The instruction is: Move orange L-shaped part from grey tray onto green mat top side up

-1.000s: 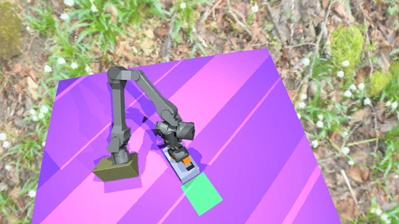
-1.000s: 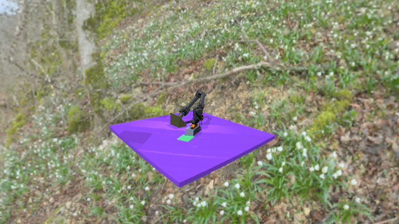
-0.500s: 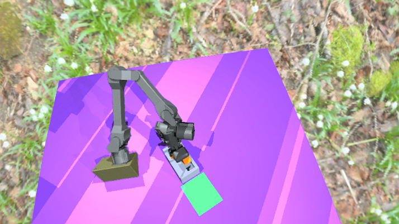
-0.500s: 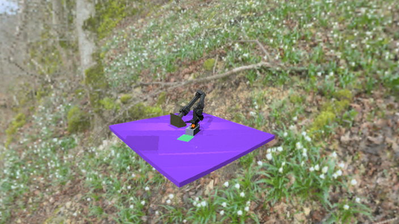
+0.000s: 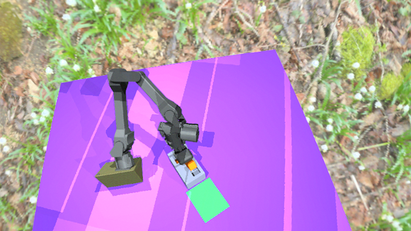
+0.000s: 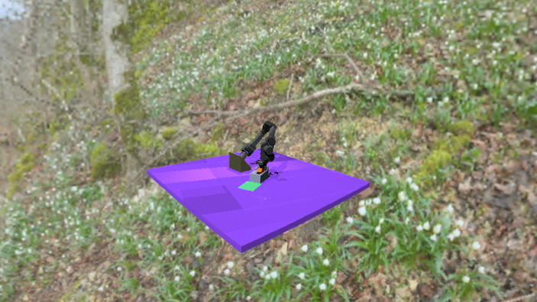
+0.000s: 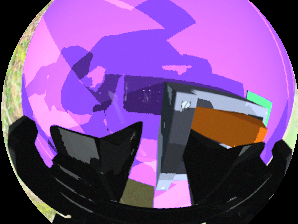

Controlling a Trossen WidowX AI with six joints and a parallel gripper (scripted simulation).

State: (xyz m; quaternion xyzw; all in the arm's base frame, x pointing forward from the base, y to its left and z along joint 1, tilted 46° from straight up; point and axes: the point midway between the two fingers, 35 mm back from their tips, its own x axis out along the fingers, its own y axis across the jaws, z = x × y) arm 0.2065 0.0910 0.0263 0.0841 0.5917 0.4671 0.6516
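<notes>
Right now the orange L-shaped part is 50 mm to the right of my gripper tip, 20 mm ahead of it and 10 mm below it. Also, from my gripper tip: green mat 200 mm to the right, 120 mm ahead, 60 mm below.
</notes>
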